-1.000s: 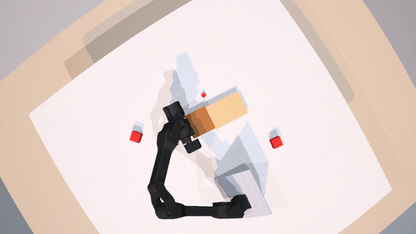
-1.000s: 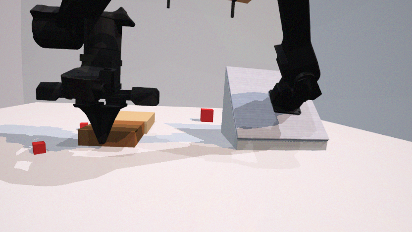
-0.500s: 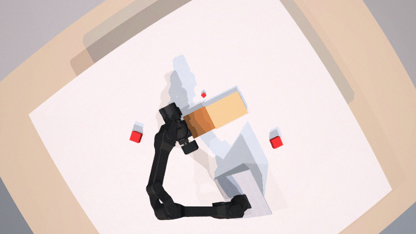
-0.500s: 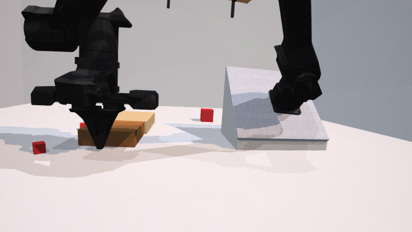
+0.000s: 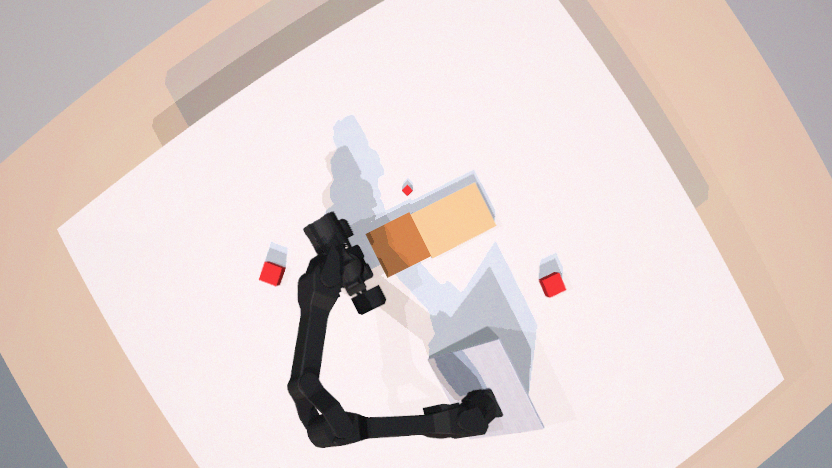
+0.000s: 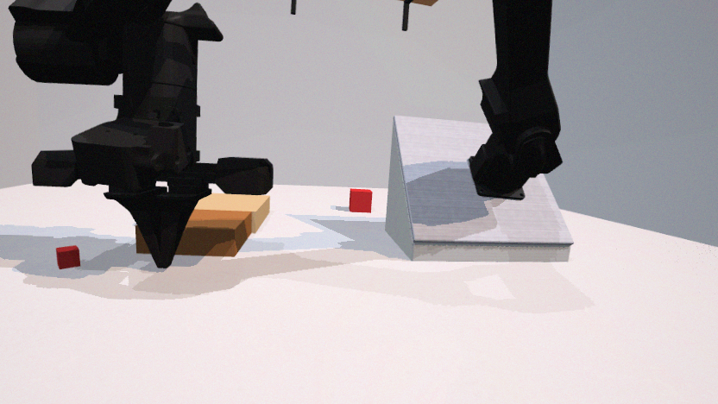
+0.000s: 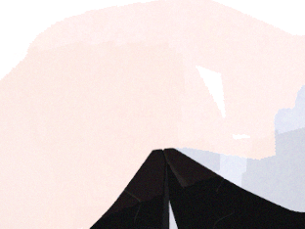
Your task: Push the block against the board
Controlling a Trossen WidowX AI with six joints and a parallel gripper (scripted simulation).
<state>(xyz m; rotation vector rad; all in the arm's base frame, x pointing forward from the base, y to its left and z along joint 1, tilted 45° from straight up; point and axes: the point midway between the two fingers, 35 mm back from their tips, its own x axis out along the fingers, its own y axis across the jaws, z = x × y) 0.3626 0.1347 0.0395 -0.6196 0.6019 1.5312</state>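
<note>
Right now my gripper tip is 10 cm to the left of the brown square block and 1 cm below it. Round my gripper tip: tan board (23 cm to the right, 1 cm above).
</note>
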